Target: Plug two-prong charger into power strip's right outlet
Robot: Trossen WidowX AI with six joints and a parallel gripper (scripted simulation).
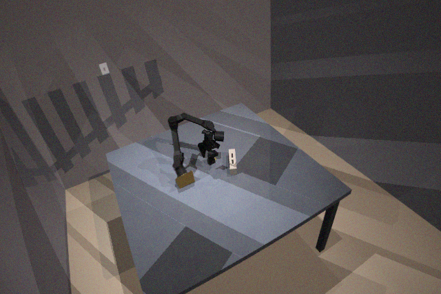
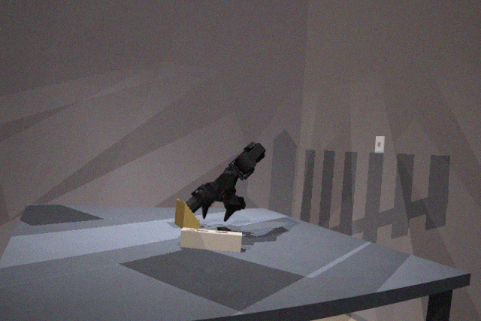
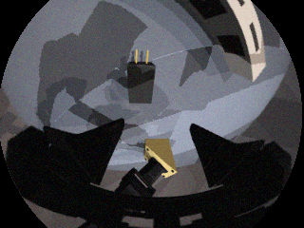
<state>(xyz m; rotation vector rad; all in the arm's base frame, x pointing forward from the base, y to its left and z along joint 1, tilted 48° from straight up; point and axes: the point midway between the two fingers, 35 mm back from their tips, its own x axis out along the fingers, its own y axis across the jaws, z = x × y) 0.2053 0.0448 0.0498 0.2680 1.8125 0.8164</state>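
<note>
Right now the black two-prong charger is 50 mm ahead of my gripper tip, 40 mm below it and 30 mm to the left of it.
</note>
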